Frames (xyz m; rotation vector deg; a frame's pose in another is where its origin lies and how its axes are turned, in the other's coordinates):
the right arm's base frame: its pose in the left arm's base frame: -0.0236 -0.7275 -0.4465 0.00 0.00 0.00
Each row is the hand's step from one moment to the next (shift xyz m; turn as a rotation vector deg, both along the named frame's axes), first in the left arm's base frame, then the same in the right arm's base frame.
Working: the left arm's base frame: its pose in the right arm's base frame: 0.0236 0.7275 0.4465 0.00 0.00 0.00

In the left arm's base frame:
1: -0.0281 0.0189 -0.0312 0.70 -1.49 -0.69
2: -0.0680 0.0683 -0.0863 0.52 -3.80 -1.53
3: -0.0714 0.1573 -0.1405 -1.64 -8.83 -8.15
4: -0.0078 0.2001 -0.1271 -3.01 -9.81 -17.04
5: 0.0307 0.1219 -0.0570 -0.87 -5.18 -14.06
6: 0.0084 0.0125 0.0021 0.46 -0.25 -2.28
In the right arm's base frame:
1: -0.0281 0.0189 -0.0312 0.70 -1.49 -0.69
2: -0.0680 0.0683 -0.0863 0.52 -3.80 -1.53
3: -0.0714 0.1573 -0.1405 -1.64 -8.83 -8.15
4: -0.0078 0.2001 -0.1271 -3.01 -9.81 -17.04
5: 0.0307 0.1219 -0.0570 -0.87 -5.18 -14.06
6: 0.0084 0.0125 0.0021 0.46 -0.25 -2.28

